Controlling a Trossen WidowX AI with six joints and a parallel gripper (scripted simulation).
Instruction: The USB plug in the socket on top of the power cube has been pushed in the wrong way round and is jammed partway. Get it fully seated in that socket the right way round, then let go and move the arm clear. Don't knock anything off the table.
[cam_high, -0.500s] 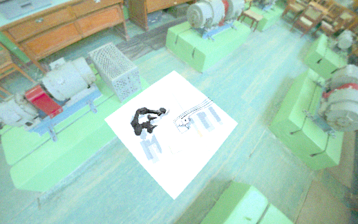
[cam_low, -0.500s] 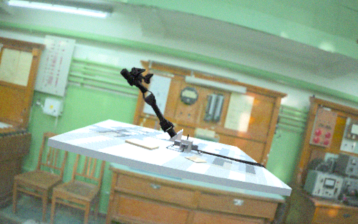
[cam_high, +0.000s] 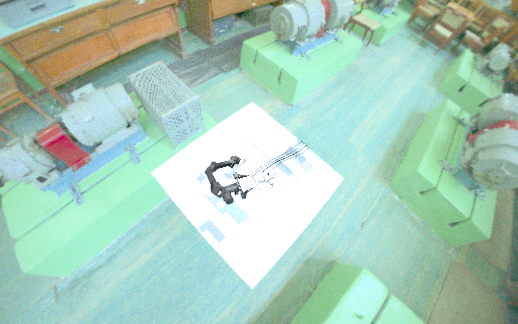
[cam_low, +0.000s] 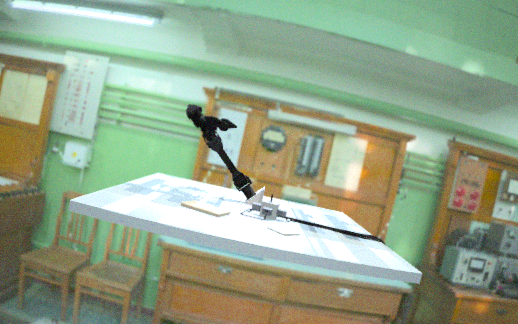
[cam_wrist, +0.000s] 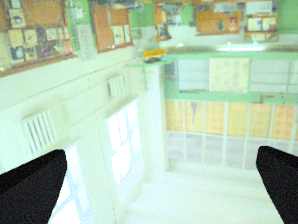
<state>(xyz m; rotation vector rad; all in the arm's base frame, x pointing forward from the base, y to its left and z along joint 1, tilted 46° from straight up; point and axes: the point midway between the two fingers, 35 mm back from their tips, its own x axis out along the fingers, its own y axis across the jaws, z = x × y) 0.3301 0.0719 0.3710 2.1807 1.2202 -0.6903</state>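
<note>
Now: the dark USB plug 250 mm to the left of my gripper tip and 300 mm below it. Also, from my gripper tip: USB socket (260 mm to the left, 320 mm below).
</note>
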